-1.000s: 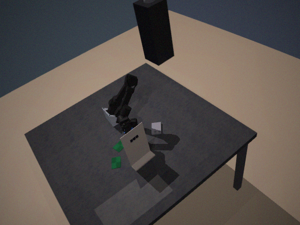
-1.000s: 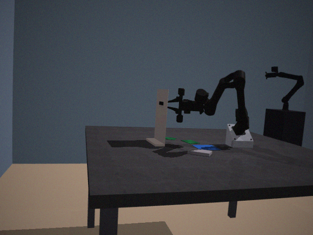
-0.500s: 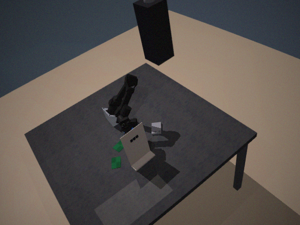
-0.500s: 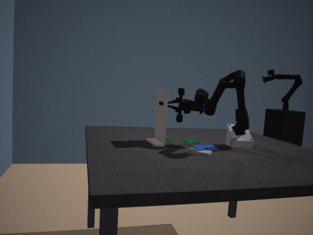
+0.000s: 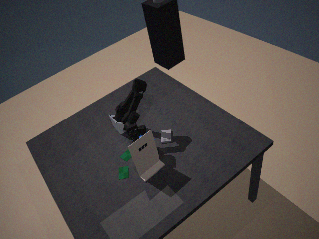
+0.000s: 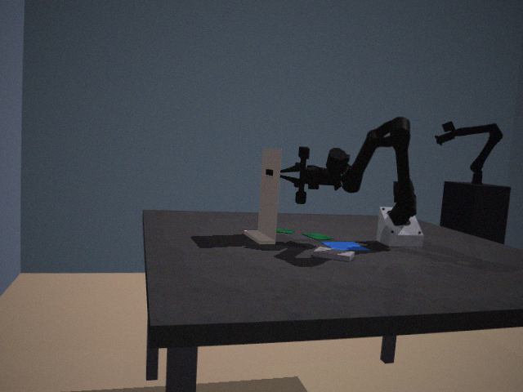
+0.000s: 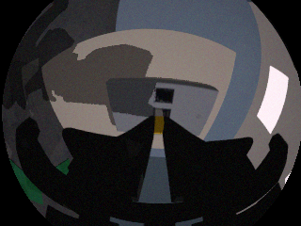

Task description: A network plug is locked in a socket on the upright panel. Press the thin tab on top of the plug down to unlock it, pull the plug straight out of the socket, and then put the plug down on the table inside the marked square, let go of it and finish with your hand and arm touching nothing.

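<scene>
Now: the blue marked square 210 mm behind my gripper tip, 120 mm to the left of it and 220 mm below it. Also, from my gripper tip: network plug 10 mm ahead; grey panel 30 mm ahead, 80 mm below; pale grey flat block 100 mm behind, 250 mm to the left, 210 mm below.
</scene>
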